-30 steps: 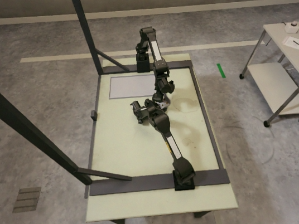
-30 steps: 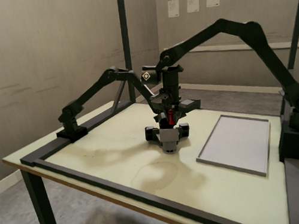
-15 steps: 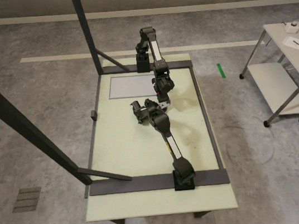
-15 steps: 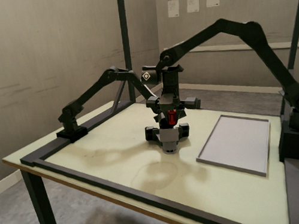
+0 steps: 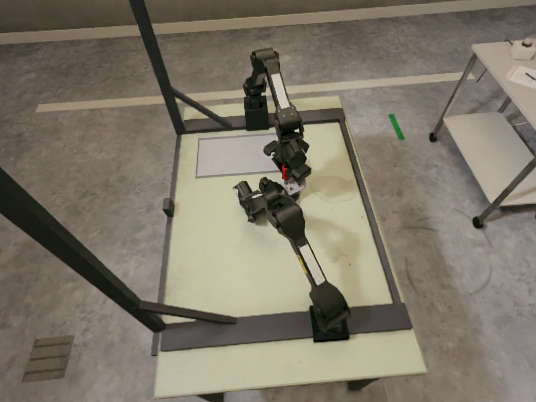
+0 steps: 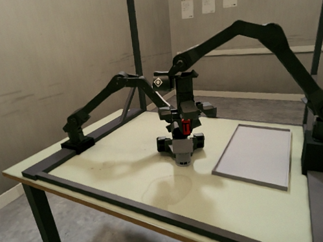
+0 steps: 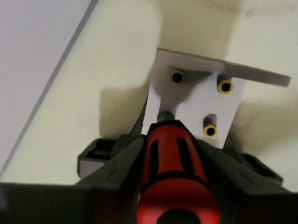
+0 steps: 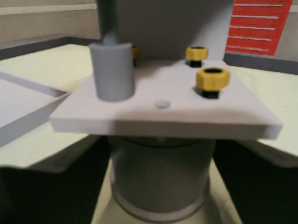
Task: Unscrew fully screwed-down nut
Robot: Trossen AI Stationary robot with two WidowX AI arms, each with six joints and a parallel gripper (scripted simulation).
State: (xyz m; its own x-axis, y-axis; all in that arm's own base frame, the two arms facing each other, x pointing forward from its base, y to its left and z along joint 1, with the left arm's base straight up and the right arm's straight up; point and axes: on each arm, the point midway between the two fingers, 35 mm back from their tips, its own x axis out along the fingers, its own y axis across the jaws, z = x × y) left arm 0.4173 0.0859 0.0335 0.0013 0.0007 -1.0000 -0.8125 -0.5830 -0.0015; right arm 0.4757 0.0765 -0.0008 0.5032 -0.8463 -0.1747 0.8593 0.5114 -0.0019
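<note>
Now: the red-handled nut driver 3 cm below my left hand. The rest, counted from my left hand: nut (1 cm ahead, 3 cm to the right, 7 cm below); then pale bracket (2 cm ahead, 1 cm to the right, 7 cm below); then grey joint module (2 cm ahead, 1 cm to the right, 11 cm below).
My right hand is 20 mm short of the grey joint module and 10 mm to the right of it. Also, from my right hand: nut: 40 mm above, 10 mm to the right, 10 mm ahead; pale bracket: 40 mm above, 30 mm ahead, 10 mm to the left; red-handled nut driver: 80 mm above, 20 mm to the left.
</note>
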